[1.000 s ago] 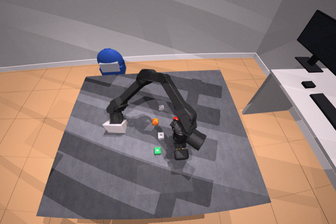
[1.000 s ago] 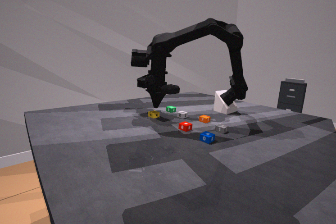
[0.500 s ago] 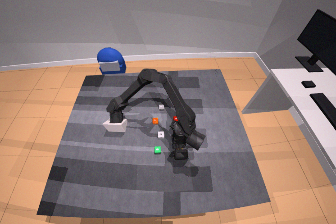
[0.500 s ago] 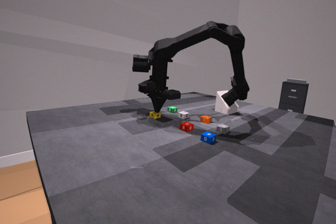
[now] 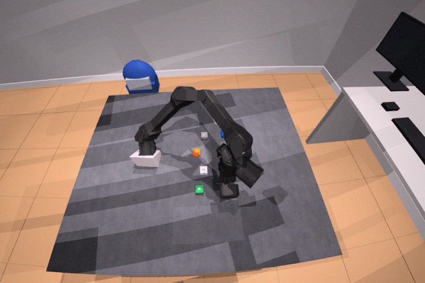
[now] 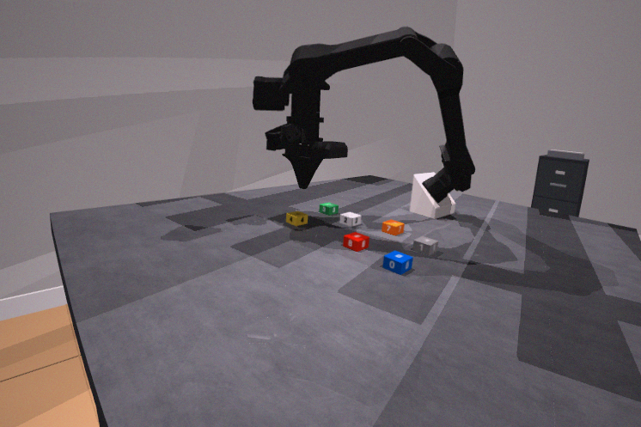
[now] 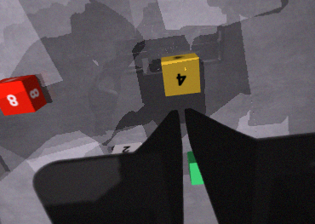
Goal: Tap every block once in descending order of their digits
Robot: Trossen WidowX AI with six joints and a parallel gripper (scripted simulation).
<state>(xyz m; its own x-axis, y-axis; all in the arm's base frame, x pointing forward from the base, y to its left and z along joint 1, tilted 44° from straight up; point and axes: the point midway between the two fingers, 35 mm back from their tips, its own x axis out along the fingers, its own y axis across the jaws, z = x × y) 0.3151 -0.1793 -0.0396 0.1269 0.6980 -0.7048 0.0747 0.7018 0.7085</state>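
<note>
Right now my gripper tip is 110 mm past the green block 3, 10 mm to the left of it and 60 mm above it. The rest, counted from my gripper tip: yellow block 4 (10 mm ahead, 10 mm to the right, 60 mm below); red block 8 (20 mm ahead, 150 mm to the left, 60 mm below); white block 2 (80 mm behind, 70 mm to the left, 60 mm below).
</note>
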